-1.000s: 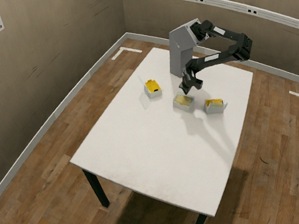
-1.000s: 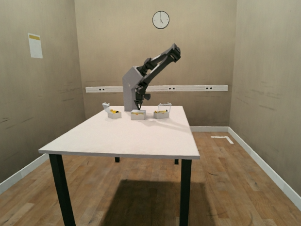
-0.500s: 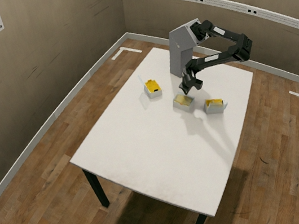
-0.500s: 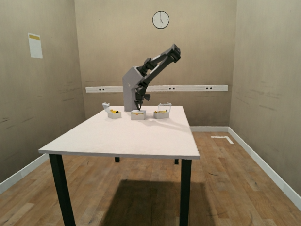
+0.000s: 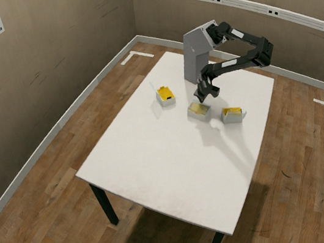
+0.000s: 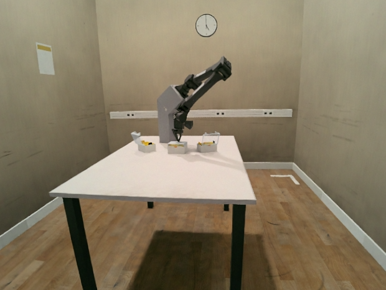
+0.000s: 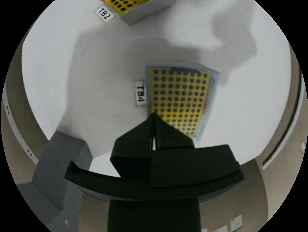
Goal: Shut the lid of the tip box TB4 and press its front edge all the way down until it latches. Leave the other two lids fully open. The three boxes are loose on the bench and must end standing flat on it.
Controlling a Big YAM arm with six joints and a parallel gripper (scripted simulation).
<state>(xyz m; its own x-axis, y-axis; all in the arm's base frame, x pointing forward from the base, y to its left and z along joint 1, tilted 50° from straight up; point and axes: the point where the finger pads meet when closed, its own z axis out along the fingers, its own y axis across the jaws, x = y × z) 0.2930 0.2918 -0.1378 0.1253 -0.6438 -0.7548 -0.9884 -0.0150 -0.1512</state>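
Right now my hand is 3 cm short of the lid, 1 cm to the right of it and 2 cm above it. From my hand the other things lie so: yellow rack: 3 cm ahead, 1 cm to the left, 2 cm below; then box: 5 cm ahead, 25 cm to the right, 2 cm below; then tip box TB4: 3 cm ahead, 1 cm to the left, 4 cm below.
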